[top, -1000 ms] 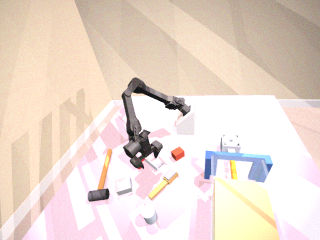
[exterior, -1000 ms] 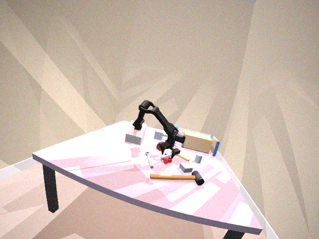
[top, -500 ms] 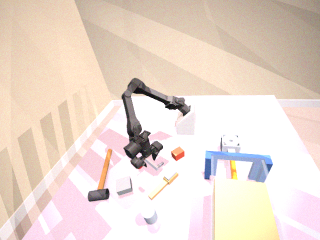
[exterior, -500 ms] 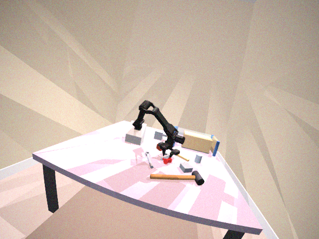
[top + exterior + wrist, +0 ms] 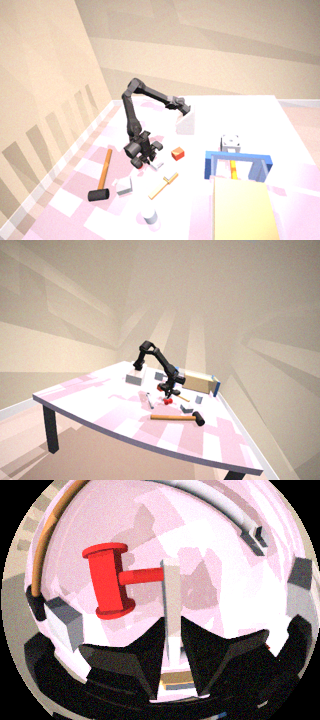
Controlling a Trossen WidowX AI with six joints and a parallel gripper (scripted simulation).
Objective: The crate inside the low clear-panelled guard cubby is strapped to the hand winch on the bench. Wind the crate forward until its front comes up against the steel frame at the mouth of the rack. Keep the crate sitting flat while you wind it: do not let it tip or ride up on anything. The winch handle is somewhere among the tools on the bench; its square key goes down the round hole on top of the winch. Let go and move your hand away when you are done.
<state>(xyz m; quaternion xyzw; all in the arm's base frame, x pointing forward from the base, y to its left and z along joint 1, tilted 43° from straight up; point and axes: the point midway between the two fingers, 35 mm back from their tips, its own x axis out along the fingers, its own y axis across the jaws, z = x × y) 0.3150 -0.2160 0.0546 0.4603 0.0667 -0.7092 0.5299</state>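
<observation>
Now: gripper tip 6 cm to the left of the red knob and 1 cm below it. From my gripper tip the other things lie so: brush: 11 cm ahead, 10 cm to the left, 1 cm above; grey block: 15 cm ahead, 10 cm to the right, 1 cm above; crank handle: 1 cm to the right, 1 cm above.
</observation>
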